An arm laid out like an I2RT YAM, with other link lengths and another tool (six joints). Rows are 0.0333 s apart.
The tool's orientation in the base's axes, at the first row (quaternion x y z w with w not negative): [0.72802 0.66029 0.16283 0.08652]
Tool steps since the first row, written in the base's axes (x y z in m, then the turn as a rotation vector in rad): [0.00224 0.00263 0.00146 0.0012 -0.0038 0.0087]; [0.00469 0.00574 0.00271 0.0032 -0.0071 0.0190]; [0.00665 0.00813 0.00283 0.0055 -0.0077 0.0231]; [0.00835 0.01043 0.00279 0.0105 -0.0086 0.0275]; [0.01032 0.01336 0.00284 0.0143 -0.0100 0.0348]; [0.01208 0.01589 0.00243 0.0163 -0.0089 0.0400]
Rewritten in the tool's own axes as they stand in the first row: [0.00295 0.00229 -0.00034 -0.0026 0.0045 -0.0080]; [0.00636 0.00465 -0.00037 -0.0045 0.0103 -0.0172]; [0.00889 0.00625 0.00042 -0.0044 0.0139 -0.0203]; [0.01129 0.00756 0.00126 -0.0043 0.0201 -0.0227]; [0.01434 0.00909 0.00217 -0.0045 0.0263 -0.0283]; [0.01693 0.01031 0.00339 -0.0027 0.0299 -0.0323]
